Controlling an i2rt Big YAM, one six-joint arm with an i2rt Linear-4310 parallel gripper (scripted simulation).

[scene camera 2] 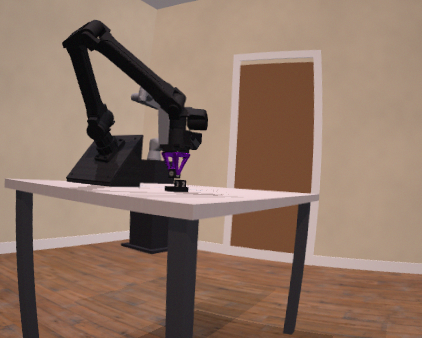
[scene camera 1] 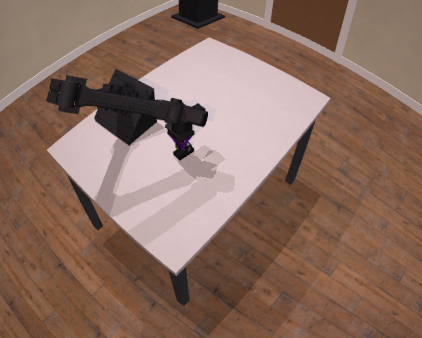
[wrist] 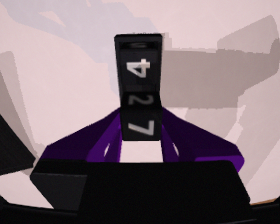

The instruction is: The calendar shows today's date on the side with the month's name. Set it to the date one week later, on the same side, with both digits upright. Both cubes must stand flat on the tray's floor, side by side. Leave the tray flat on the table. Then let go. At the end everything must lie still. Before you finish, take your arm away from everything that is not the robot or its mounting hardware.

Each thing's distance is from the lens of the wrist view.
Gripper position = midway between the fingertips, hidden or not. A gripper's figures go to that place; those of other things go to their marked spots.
my gripper (wrist: pixel 141 113): 0.13 m
tray (wrist: pixel 119 39): 0.15 m
black date cube (wrist: pixel 141 112): 0.11 m
The marked spots on the black date cube and the tray are 0.07 m apart.
